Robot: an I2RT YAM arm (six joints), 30 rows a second.
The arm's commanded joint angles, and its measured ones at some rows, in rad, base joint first. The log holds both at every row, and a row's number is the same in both.
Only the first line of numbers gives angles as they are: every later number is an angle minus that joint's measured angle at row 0.
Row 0, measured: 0.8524, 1.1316, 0.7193, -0.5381, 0.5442, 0.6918
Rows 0 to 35, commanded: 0.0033, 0.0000, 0.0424, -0.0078, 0.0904, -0.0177; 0.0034, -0.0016, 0.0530, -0.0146, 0.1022, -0.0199; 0.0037, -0.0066, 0.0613, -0.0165, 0.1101, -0.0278; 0.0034, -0.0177, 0.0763, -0.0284, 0.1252, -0.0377; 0.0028, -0.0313, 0.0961, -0.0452, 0.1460, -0.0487; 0.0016, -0.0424, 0.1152, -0.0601, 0.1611, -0.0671; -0.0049, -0.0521, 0.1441, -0.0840, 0.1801, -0.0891; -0.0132, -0.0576, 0.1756, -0.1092, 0.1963, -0.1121; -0.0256, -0.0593, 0.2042, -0.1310, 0.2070, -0.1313; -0.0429, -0.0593, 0.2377, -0.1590, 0.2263, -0.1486; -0.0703, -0.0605, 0.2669, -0.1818, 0.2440, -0.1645; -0.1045, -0.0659, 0.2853, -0.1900, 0.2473, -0.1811; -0.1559, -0.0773, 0.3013, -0.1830, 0.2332, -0.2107; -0.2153, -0.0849, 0.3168, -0.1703, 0.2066, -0.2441; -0.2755, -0.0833, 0.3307, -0.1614, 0.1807, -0.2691; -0.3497, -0.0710, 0.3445, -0.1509, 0.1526, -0.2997; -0.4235, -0.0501, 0.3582, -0.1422, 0.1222, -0.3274; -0.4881, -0.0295, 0.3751, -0.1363, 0.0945, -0.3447; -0.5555, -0.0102, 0.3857, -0.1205, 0.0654, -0.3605; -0.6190, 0.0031, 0.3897, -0.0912, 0.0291, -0.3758; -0.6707, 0.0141, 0.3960, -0.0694, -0.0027, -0.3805; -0.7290, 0.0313, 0.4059, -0.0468, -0.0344, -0.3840; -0.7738, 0.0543, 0.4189, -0.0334, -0.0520, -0.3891; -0.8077, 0.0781, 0.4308, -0.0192, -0.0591, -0.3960; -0.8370, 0.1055, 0.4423, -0.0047, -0.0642, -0.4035; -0.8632, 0.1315, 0.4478, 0.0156, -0.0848, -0.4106; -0.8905, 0.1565, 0.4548, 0.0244, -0.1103, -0.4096; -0.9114, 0.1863, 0.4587, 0.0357, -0.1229, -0.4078; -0.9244, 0.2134, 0.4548, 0.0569, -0.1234, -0.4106; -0.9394, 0.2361, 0.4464, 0.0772, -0.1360, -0.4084; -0.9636, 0.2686, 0.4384, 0.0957, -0.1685, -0.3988; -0.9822, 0.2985, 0.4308, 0.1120, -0.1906, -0.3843; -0.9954, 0.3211, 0.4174, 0.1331, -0.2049, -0.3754; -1.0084, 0.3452, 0.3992, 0.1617, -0.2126, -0.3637; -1.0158, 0.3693, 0.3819, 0.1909, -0.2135, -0.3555; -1.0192, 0.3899, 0.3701, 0.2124, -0.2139, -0.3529
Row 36, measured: -1.0017, 0.3525, 0.4028, 0.1133, -0.1713, -0.3750
